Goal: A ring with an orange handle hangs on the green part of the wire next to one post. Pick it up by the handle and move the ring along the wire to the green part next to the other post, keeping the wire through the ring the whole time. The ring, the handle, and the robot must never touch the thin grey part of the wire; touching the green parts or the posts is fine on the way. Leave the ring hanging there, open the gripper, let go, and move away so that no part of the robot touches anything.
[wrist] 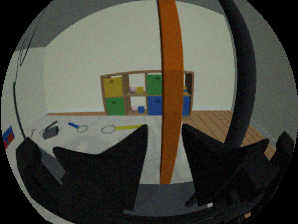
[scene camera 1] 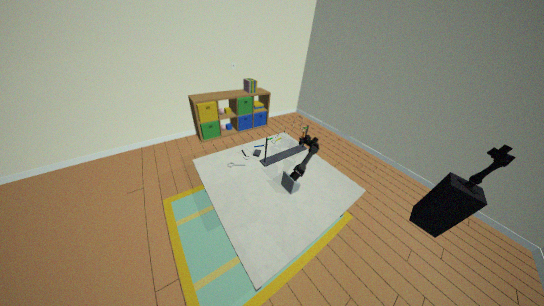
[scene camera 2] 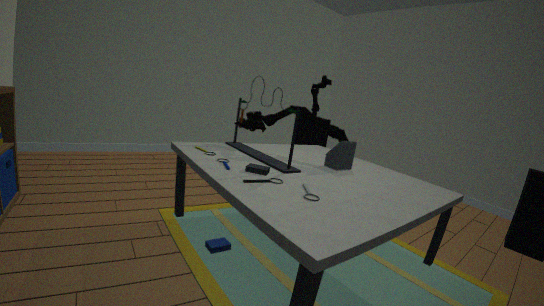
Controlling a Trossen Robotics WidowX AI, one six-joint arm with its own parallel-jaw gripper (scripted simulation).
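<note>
Wrist view: the gripper (wrist: 165, 128) is visible. Scene camera 2: a wire stand (scene camera 2: 285, 168) is visible.
</note>
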